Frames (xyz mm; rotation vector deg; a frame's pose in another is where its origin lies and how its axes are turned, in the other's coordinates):
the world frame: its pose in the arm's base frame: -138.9 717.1 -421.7 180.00 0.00 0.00
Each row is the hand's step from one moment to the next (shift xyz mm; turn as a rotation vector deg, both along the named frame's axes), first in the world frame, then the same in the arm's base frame.
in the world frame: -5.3 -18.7 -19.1 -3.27 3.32 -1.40
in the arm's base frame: -5.3 18.7 19.1 -3.27 -3.32 1.40
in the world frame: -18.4 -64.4 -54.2 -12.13 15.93 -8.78
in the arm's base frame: -18.4 64.4 54.2 -12.13 -15.93 8.78
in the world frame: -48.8 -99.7 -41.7 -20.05 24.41 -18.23
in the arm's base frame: -48.8 99.7 41.7 -20.05 -24.41 18.23
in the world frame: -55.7 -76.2 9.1 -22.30 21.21 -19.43
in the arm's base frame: -55.7 76.2 -9.1 -22.30 -21.21 19.43
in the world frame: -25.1 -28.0 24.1 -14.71 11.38 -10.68
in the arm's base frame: -25.1 28.0 -24.1 -14.71 -11.38 10.68
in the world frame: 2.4 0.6 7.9 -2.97 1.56 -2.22
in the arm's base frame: 2.4 -0.6 -7.9 -2.97 -1.56 2.22
